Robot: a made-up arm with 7 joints.
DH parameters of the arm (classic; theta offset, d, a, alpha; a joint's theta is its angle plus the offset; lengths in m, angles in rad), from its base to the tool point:
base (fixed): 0 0 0 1.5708
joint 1: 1.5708 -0.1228 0 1.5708
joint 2: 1.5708 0 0 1.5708
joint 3: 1.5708 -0.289 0 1.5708
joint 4: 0 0 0 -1.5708
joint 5: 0 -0.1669 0 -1.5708
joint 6: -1.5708 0 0 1.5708
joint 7: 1.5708 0 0 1.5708
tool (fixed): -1.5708 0 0 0
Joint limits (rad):
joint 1: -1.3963..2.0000
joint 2: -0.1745..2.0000
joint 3: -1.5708..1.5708
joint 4: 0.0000..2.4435
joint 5: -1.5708..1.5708
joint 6: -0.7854..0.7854
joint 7: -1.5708..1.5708
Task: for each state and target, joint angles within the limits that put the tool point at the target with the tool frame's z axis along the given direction. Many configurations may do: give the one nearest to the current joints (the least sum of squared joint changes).
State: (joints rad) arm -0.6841 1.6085 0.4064 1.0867 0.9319 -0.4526 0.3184
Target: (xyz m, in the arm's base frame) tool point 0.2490 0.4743 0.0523 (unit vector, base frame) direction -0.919 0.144 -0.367
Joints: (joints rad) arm -1.1084 2.0000 0.8789 0.6480 1.0864 -0.7854 0.1527
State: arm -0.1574 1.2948 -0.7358 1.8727 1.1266 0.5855 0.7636
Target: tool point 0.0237 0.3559 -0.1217 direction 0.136 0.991 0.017
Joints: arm -0.3301 1.7029 -1.1472 2.0174 1.5708 0.2513 1.2301
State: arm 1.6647 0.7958 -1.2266 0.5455 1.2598 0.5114 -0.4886
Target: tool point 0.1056 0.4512 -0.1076 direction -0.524 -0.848 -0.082
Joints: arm 0.7760 1.6101 -1.5708 1.3704 0.8379 0.3476 -1.0089
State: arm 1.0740 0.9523 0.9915 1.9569 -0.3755 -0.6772 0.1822
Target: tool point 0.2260 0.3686 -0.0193 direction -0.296 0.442 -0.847
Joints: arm 0.7660 0.7134 0.4608 1.5657 -0.2479 -0.7854 0.2609
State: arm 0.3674 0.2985 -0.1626 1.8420 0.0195 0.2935 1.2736
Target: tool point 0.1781 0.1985 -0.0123 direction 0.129 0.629 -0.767
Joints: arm 0.8996 0.2523 0.3471 2.4415 0.3009 -0.0224 0.7051
